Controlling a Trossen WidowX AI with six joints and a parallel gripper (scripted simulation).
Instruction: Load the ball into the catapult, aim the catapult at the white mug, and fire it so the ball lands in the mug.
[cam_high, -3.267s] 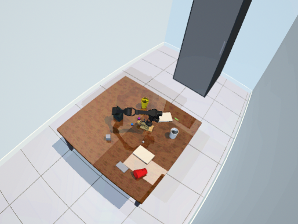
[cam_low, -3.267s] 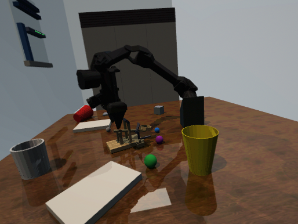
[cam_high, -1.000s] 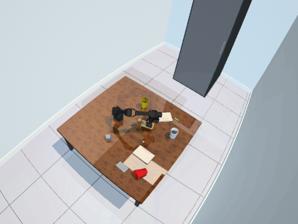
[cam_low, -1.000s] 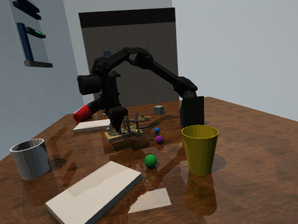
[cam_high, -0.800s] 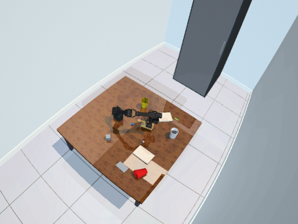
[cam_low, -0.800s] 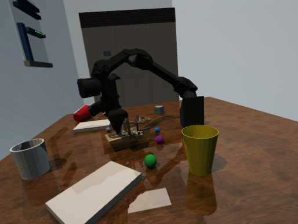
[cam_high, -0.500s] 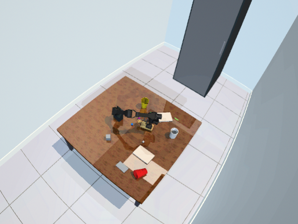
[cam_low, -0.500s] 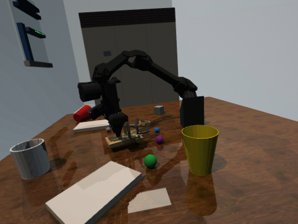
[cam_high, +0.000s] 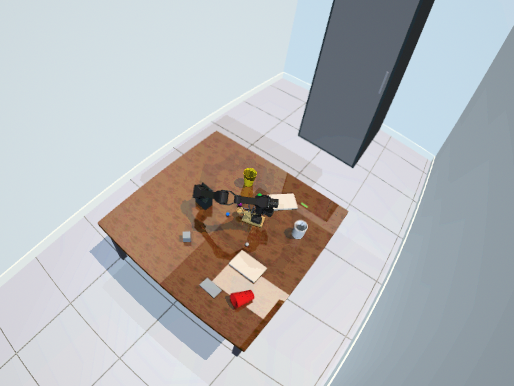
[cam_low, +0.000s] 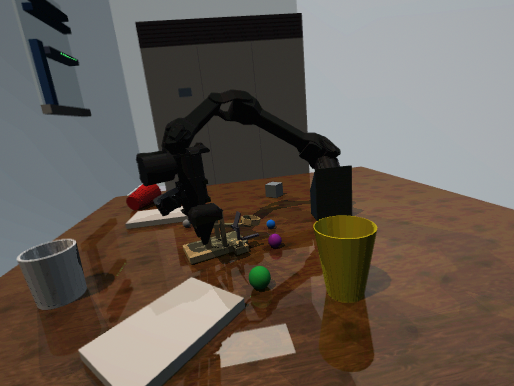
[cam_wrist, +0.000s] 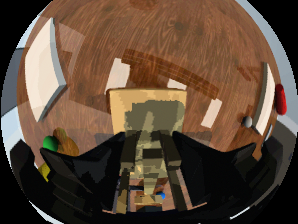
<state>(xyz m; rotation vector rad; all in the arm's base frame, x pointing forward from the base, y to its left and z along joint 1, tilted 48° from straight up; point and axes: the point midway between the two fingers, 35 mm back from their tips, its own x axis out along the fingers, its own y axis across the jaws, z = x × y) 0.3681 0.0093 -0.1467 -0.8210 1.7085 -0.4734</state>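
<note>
The purple ball lies 170 mm behind my gripper tip, 30 mm to the left of it and 20 mm below it. Also, from my gripper tip: blue ball (180 mm behind, 90 mm to the right, 20 mm below); then green ball (180 mm to the left, 100 mm behind, 10 mm below); then wooden catapult (60 mm behind, 20 mm above, 10 mm to the right).
</note>
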